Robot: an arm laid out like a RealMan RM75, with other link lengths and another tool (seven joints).
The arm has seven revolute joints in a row. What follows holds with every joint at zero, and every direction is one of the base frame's.
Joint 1 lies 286.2 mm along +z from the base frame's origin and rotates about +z.
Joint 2 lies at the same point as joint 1 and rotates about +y.
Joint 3 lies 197.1 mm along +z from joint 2 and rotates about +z.
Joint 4 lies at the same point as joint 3 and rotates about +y.
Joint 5 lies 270.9 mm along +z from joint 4 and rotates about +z.
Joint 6 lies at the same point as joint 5 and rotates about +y.
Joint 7 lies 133.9 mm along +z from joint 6 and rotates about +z.
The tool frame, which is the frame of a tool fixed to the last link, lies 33 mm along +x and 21 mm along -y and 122 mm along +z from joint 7; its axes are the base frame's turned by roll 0, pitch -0.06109 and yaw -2.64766 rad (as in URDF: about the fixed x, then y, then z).
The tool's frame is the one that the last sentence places.
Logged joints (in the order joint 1, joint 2, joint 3, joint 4, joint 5, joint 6, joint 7), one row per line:
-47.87, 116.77, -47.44, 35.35, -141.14, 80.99, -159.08
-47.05, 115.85, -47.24, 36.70, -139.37, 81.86, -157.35
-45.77, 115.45, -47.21, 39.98, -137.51, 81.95, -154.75
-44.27, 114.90, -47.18, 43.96, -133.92, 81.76, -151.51
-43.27, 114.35, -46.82, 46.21, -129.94, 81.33, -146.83
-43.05, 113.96, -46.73, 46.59, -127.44, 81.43, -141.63
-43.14, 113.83, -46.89, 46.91, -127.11, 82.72, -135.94
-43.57, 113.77, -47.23, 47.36, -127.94, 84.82, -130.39
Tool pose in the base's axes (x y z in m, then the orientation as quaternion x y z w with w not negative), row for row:
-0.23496, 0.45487, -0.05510, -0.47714, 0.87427, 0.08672, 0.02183
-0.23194, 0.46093, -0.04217, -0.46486, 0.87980, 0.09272, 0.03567
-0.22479, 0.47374, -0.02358, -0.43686, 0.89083, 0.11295, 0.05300
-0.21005, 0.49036, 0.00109, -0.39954, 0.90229, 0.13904, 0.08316
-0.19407, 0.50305, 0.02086, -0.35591, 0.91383, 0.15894, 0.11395
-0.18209, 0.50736, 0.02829, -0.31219, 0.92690, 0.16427, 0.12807
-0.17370, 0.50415, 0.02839, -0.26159, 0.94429, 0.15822, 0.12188
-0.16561, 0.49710, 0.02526, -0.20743, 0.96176, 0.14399, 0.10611
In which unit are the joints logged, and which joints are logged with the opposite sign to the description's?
The joints are logged in degrees. Opposite sign: joint 2, joint 3, joint 5.
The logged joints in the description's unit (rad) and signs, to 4 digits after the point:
-0.8355, -2.0380, 0.8280, 0.6170, 2.4634, 1.4135, -2.7765
-0.8212, -2.0220, 0.8245, 0.6405, 2.4325, 1.4287, -2.7463
-0.7988, -2.0150, 0.8240, 0.6978, 2.4000, 1.4303, -2.7009
-0.7727, -2.0054, 0.8234, 0.7672, 2.3373, 1.4270, -2.6443
-0.7552, -1.9958, 0.8172, 0.8065, 2.2679, 1.4195, -2.5627
-0.7514, -1.9890, 0.8156, 0.8131, 2.2242, 1.4212, -2.4719
-0.7529, -1.9867, 0.8184, 0.8187, 2.2185, 1.4437, -2.3726
-0.7604, -1.9857, 0.8243, 0.8266, 2.2330, 1.4804, -2.2757

